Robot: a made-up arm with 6 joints. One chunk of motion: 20 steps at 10 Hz.
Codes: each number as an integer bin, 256 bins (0 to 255) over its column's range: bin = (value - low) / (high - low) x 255, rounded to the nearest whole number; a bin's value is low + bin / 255 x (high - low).
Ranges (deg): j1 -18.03..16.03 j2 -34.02..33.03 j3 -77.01..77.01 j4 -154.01..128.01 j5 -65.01..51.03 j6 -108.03..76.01
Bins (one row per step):
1: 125 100 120 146 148 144
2: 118 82 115 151 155 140
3: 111 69 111 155 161 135
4: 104 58 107 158 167 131
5: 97 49 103 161 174 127
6: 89 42 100 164 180 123
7: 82 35 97 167 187 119
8: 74 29 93 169 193 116
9: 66 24 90 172 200 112
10: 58 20 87 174 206 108
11: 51 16 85 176 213 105
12: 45 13 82 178 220 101
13: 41 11 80 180 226 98
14: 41 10 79 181 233 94
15: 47 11 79 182 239 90
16: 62 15 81 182 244 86
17: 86 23 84 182 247 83
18: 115 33 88 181 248 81
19: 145 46 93 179 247 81
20: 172 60 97 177 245 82
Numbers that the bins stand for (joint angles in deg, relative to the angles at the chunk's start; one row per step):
1: -1.33 -7.73 -4.53 7.46 2.34 -4.10
2: -2.27 -12.46 -7.55 12.99 5.52 -6.99
3: -3.20 -15.88 -9.97 17.41 8.25 -10.60
4: -4.14 -18.77 -12.38 20.73 10.98 -13.48
5: -5.07 -21.14 -14.80 24.05 14.17 -16.37
6: -6.14 -22.98 -16.61 27.37 16.90 -19.26
7: -7.08 -24.82 -18.42 30.69 20.09 -22.14
8: -8.15 -26.39 -20.84 32.90 22.82 -24.31
9: -9.21 -27.71 -22.65 36.22 26.00 -27.20
10: -10.28 -28.76 -24.46 38.43 28.73 -30.08
11: -11.22 -29.81 -25.67 40.64 31.92 -32.25
12: -12.02 -30.60 -27.48 42.85 35.10 -35.14
13: -12.55 -31.13 -28.69 45.06 37.83 -37.30
14: -12.55 -31.39 -29.29 46.17 41.02 -40.19
15: -11.75 -31.13 -29.29 47.27 43.75 -43.07
16: -9.75 -30.08 -28.09 47.27 46.02 -45.96
17: -6.54 -27.97 -26.27 47.27 47.39 -48.13
18: -2.67 -25.34 -23.86 46.17 47.84 -49.57
19: 1.34 -21.92 -20.84 43.96 47.39 -49.57
20: 4.94 -18.24 -18.42 41.75 46.48 -48.85

